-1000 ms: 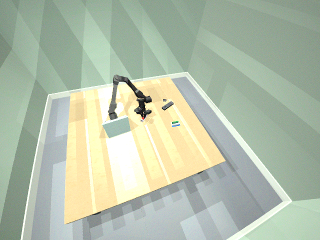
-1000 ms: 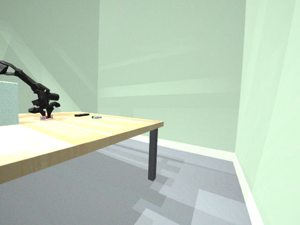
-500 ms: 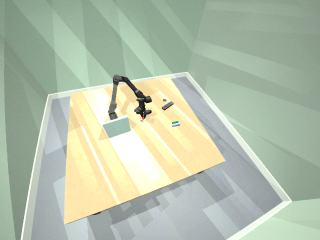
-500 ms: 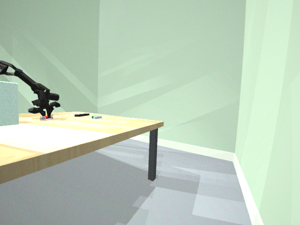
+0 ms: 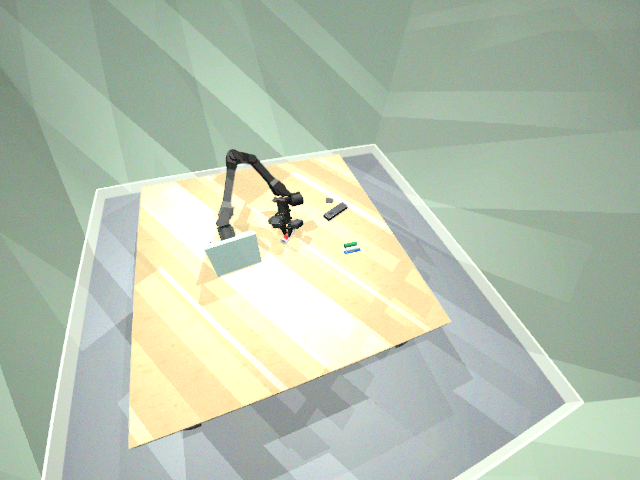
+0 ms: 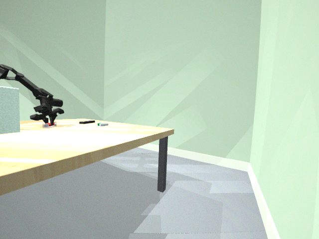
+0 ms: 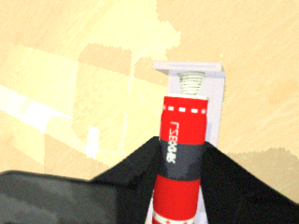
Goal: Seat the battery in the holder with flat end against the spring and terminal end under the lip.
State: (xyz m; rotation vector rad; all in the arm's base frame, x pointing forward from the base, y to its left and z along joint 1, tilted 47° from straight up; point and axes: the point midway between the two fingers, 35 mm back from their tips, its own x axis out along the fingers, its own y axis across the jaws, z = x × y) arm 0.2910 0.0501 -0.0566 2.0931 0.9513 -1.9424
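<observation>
Right now my gripper tip is 10 mm to the right of the red battery and 10 mm below it. Round my gripper tip: black bar: 330 mm ahead, 50 mm to the left.
</observation>
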